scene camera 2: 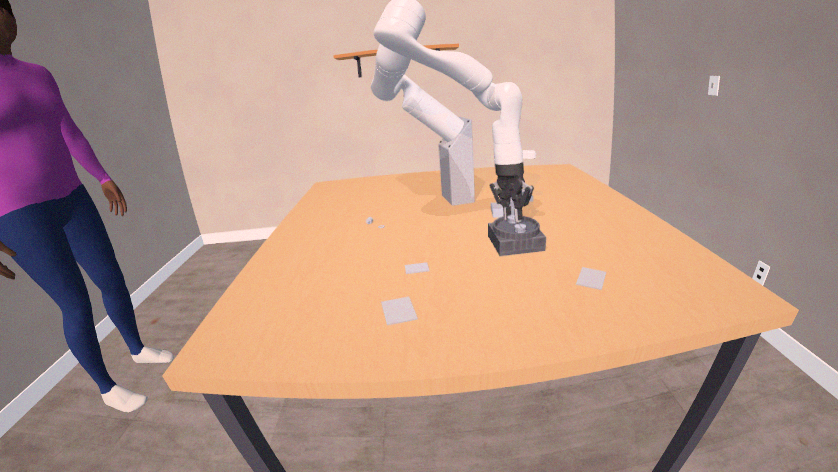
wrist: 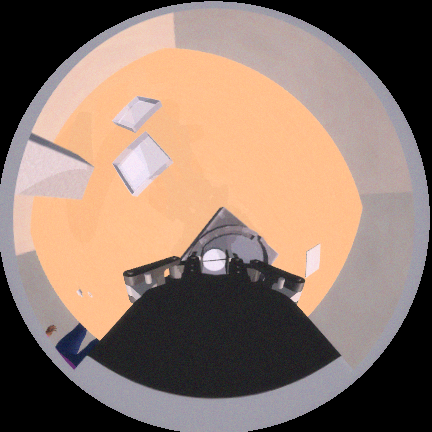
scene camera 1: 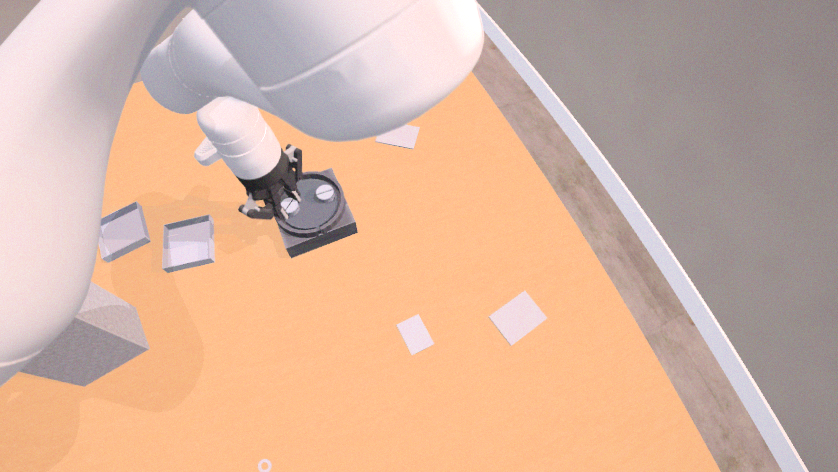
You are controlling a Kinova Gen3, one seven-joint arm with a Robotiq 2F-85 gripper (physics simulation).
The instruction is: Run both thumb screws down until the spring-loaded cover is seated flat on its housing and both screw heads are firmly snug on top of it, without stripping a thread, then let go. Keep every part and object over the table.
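Seen in the pictures: gripper, between the fingertips: point(scene camera 2: 513, 220) point(wrist: 213, 255) point(scene camera 1: 289, 207); arm's base, origin of its link: point(scene camera 2: 455, 131).
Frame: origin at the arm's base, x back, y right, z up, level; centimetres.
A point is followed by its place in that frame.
Note:
The dark square housing point(scene camera 1: 328, 238) {x -41.5, y 3.7, z -23.0 cm} point(scene camera 2: 521, 245) {x -47.5, y -1.2, z -22.6 cm} point(wrist: 223, 217) {x -36.9, y -8.4, z -21.0 cm} stands on the table with the round grey cover point(scene camera 1: 316, 212) {x -41.7, y -0.1, z -20.0 cm} point(wrist: 245, 250) {x -41.9, y -5.9, z -20.0 cm} inside its ring. Two white slotted screw heads show on the cover. My gripper point(scene camera 1: 291, 206) {x -38.2, y -3.3, z -19.8 cm} point(scene camera 2: 512, 215) {x -38.2, y -3.3, z -19.8 cm} point(wrist: 213, 255) {x -38.2, y -3.3, z -19.8 cm} points down with its fingertips on opposite sides of the near thumb screw point(scene camera 1: 289, 205) {x -38.3, y -3.0, z -18.7 cm} point(wrist: 214, 260) {x -38.3, y -3.1, z -18.7 cm}, and looks shut on its head. The other thumb screw point(scene camera 1: 324, 192) {x -44.5, y -2.1, z -18.6 cm} point(scene camera 2: 520, 227) {x -45.4, y -1.8, z -18.6 cm} stands free of the fingers; it is hidden in the wrist view. Any gap under the cover or heads is too small to tell.
Two shallow trays point(scene camera 1: 188, 266) {x -17.7, y -5.6, z -24.2 cm} point(scene camera 1: 129, 249) {x -8.6, y -15.1, z -24.2 cm} lie left of the housing, near the robot's base point(scene camera 1: 93, 345) {x -2.8, y 4.5, z -15.1 cm} point(scene camera 2: 457, 175) {x -6.3, y 2.0, z -14.4 cm}. Flat pale plates point(scene camera 1: 415, 334) {x -45.1, y 25.2, z -24.7 cm} point(scene camera 1: 517, 317) {x -60.6, y 32.1, z -24.7 cm} point(scene camera 1: 398, 136) {x -64.5, y -10.4, z -24.7 cm} lie on the table. Small parts point(scene camera 2: 369, 220) {x -12.0, y 33.4, z -23.6 cm} point(scene camera 2: 381, 226) {x -16.6, y 30.2, z -24.8 cm} lie farther off. A person stands beside the table.

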